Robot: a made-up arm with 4 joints.
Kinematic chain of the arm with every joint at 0, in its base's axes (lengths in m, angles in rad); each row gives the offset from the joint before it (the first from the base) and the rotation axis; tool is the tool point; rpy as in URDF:
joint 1: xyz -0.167 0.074 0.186 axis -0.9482 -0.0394 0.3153
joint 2: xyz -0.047 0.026 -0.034 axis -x
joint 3: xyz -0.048 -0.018 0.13 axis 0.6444 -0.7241 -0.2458
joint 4: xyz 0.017 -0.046 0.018 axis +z
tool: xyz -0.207 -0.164 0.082 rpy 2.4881 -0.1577 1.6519
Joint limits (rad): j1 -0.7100..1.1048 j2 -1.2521..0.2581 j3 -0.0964..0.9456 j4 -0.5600..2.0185
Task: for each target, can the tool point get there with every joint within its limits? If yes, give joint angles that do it. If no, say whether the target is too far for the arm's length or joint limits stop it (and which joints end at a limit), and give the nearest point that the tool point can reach.
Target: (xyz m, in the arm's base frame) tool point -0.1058 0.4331 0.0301
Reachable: no: joint limits stop it (at a limit: joint 1, joint 2, joint 3) | nearest point -0.3392 0.2585 -0.0887 | short by 0.315 m
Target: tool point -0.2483 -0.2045 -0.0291
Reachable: yes | joints 0.0203 -0.7937 0.8607 1.2188
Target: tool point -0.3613 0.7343 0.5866
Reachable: no: too far | nearest point -0.2378 0.1938 0.5293 | short by 0.557 m
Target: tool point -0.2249 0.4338 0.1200
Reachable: no: joint limits stop it (at a limit: joint 1, joint 2, joint 3) | nearest point -0.4032 0.2776 -0.0091 | short by 0.270 m
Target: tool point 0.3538 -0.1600 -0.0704
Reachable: no: too far | nearest point -0.0006 -0.1598 0.0523 | short by 0.375 m
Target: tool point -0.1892 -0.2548 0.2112
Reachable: yes | joints -0.3397 -0.0602 0.8294 1.7282
